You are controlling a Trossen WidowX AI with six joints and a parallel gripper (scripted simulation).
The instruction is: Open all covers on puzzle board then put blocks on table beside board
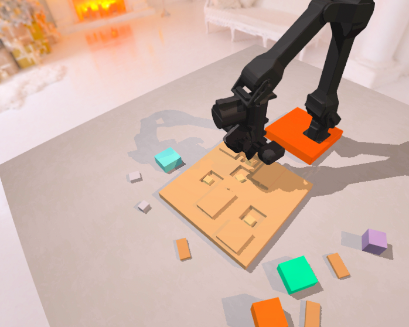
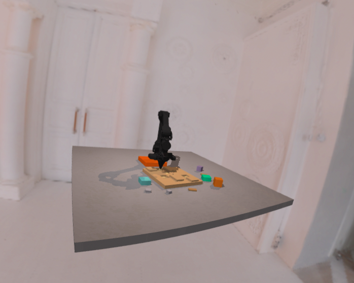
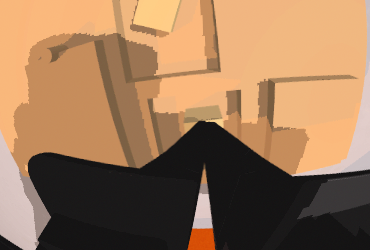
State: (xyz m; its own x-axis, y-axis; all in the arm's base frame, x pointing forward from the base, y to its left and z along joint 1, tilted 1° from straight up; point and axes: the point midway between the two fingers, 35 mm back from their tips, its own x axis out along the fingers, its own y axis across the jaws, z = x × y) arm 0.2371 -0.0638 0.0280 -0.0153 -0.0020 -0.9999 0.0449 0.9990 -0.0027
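My gripper tip is now 4 cm past the purple cube, 37 cm to the right of it and 1 cm above it. Also, from my gripper tip: orange block 26 cm ahead, 31 cm to the left, 1 cm below; then cyan block 17 cm ahead, 17 cm to the right, 2 cm below; then green block 15 cm ahead, 30 cm to the left, 2 cm below.
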